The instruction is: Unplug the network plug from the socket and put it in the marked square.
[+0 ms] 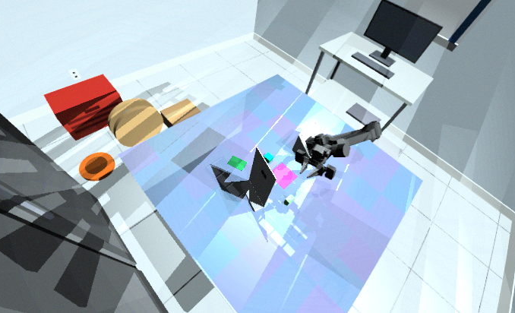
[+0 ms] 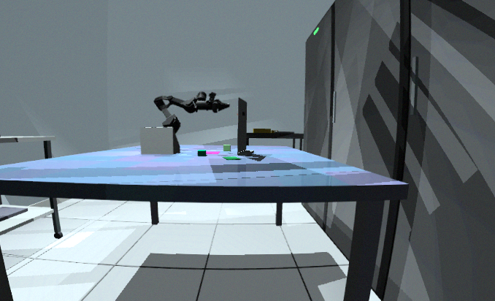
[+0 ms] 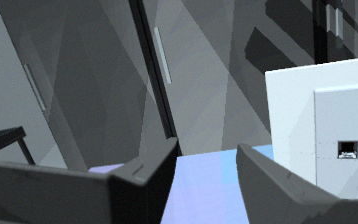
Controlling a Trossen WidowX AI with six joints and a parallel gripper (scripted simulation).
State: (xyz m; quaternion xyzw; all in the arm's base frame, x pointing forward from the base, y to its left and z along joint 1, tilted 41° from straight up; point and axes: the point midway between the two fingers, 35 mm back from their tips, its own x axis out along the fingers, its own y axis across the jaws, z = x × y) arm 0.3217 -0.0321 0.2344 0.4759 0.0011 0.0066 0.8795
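Right now the plug is 6 cm ahead of my gripper tip, 14 cm to the right of it and 6 cm below it. Also, from my gripper tip: cyan cube (13 cm behind, 25 cm to the right, 28 cm below); grey upright panel (9 cm ahead, 14 cm to the right, 15 cm below); flat magenta square (12 cm behind, 12 cm to the right, 29 cm below).
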